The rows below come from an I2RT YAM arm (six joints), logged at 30 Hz.
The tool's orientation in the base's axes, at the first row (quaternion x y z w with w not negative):
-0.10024, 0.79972, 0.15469, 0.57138
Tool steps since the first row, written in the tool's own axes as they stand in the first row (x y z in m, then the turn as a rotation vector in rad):
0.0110, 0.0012, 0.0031, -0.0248, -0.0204, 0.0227
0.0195, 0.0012, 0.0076, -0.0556, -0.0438, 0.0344
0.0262, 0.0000, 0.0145, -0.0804, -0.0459, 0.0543
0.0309, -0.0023, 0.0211, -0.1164, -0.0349, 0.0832
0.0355, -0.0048, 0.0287, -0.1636, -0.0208, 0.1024
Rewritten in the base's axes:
-0.0013, 0.0024, -0.0112, 0.0350, -0.0112, 0.0139
-0.0001, 0.0042, -0.0205, 0.0633, -0.0293, 0.0364
0.0042, 0.0057, -0.0291, 0.0897, -0.0244, 0.0536
0.0093, 0.0060, -0.0358, 0.1233, -0.0043, 0.0805
0.0153, 0.0065, -0.0428, 0.1509, 0.0150, 0.1212

